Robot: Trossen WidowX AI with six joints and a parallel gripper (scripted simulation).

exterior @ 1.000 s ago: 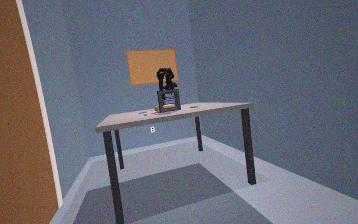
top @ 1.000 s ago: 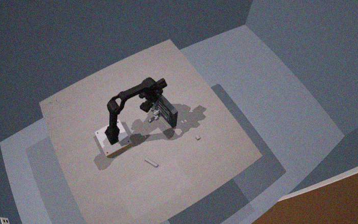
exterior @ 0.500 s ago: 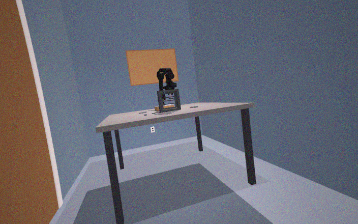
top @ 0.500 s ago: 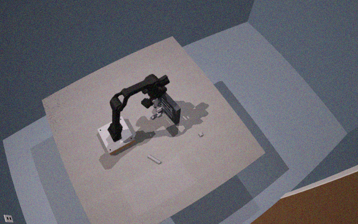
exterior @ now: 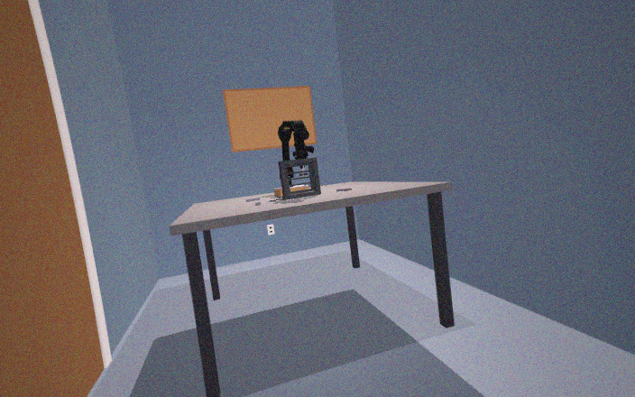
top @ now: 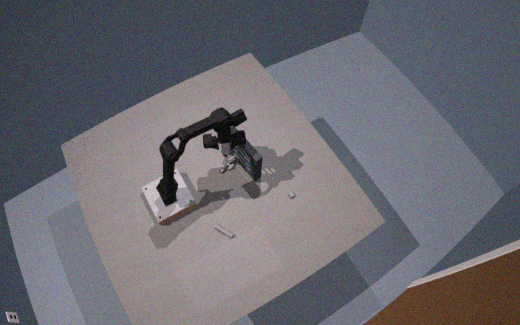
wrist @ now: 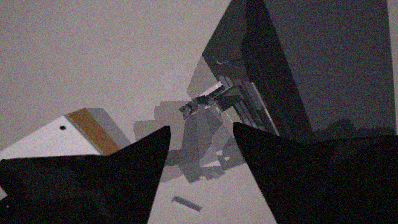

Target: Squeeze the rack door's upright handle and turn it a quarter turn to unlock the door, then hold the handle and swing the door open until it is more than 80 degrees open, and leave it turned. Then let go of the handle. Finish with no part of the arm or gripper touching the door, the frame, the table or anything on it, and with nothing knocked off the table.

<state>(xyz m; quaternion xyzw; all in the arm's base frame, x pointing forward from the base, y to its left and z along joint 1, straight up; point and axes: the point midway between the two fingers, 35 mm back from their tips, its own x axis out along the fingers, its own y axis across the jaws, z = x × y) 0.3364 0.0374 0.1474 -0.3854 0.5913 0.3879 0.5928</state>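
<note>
My gripper tip is now 3 cm above the pale handle and 1 cm to the left of it.
</note>
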